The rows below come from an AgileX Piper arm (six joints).
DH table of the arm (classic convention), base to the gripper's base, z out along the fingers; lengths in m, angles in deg. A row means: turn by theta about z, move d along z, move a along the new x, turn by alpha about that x. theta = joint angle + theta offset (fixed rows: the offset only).
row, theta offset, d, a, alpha
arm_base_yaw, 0, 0.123, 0, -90
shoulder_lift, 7.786, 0, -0.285, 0
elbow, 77.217, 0, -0.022, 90
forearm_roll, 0, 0.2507, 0, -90
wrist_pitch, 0, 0, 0, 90
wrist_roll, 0, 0.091, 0, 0
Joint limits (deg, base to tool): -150..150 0..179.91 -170..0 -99.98..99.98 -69.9..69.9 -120..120
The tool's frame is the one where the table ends.
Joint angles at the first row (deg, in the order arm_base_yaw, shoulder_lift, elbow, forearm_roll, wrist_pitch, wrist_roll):
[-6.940 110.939 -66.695 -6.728 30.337 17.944]
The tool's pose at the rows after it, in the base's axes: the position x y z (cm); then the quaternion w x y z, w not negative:
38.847 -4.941 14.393 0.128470 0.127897 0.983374 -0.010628
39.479 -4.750 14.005 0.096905 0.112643 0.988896 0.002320
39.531 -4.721 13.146 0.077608 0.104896 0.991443 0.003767
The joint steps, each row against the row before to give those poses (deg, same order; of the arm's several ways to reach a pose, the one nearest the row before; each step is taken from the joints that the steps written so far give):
[0.000 3.894 -6.720 4.611 8.506 -8.586]
[-0.001 2.280 -3.271 2.626 4.608 -3.637]
[0.000 1.512 -0.559 0.301 1.274 -1.113]

